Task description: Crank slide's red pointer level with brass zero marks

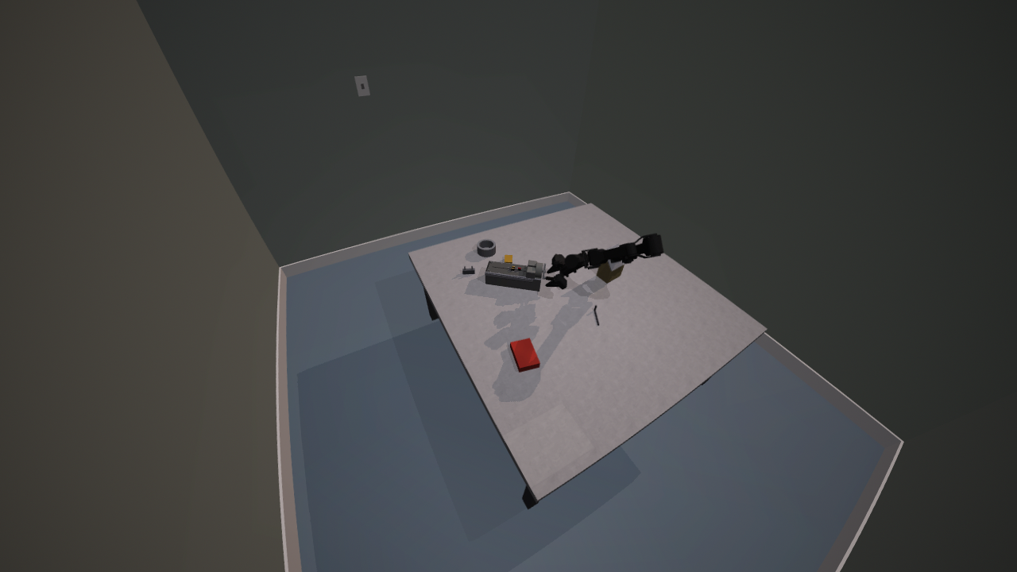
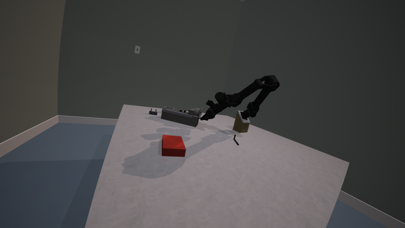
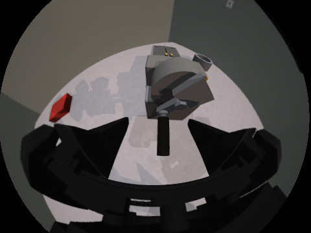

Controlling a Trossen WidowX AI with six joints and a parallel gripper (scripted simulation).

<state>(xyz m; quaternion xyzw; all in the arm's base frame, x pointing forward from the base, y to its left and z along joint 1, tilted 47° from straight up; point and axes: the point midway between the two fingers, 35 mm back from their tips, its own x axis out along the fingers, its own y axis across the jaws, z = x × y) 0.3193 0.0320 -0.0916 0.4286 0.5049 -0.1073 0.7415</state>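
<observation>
The black crank handle is 2 cm behind my gripper tip and 1 cm to the left of it. From my gripper tip the other things lie so: yellow block: 6 cm ahead, 26 cm to the right, 5 cm below; then red pointer: 9 cm ahead, 10 cm to the right, 2 cm above; then black bent key: 12 cm behind, 24 cm to the left, 5 cm below.
</observation>
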